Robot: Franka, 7 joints.
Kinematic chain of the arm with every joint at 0, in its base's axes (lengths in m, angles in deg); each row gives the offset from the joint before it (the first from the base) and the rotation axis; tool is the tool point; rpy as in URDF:
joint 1: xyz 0 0 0.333 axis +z
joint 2: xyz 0 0 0 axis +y
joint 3: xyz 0 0 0.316 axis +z
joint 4: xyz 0.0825 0 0 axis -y
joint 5: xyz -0.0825 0 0.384 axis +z
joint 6: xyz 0 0 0 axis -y
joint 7: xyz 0.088 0 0 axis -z
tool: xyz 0 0 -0.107 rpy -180 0 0
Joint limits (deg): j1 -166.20..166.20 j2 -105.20..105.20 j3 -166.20..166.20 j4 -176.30..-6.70 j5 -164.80..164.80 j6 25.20..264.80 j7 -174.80..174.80
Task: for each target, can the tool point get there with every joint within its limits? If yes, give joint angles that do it. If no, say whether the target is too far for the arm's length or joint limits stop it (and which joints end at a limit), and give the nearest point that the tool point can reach.
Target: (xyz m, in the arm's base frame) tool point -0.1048 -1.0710 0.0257
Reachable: no: too far | nearest point -0.0803 -0.8210 0.0974 | short by 0.261 m
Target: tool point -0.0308 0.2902 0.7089
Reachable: yes | joints 135.84 -43.66 -20.29 -111.47 -12.59 67.53 29.43
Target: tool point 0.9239 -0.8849 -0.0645
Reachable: no: too far | nearest point 0.5917 -0.5667 0.0784 | short by 0.482 m
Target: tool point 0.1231 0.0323 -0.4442
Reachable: no: joint limits stop it (at a limit: joint 2) | nearest point 0.1476 0.0387 -0.3444 | short by 0.103 m
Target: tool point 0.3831 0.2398 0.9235
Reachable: yes | joints -62.03 38.31 131.14 -85.84 14.92 143.68 -121.67
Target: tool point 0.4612 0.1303 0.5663
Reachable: yes | joints 109.07 -54.42 -84.00 -117.23 -105.76 207.57 122.22
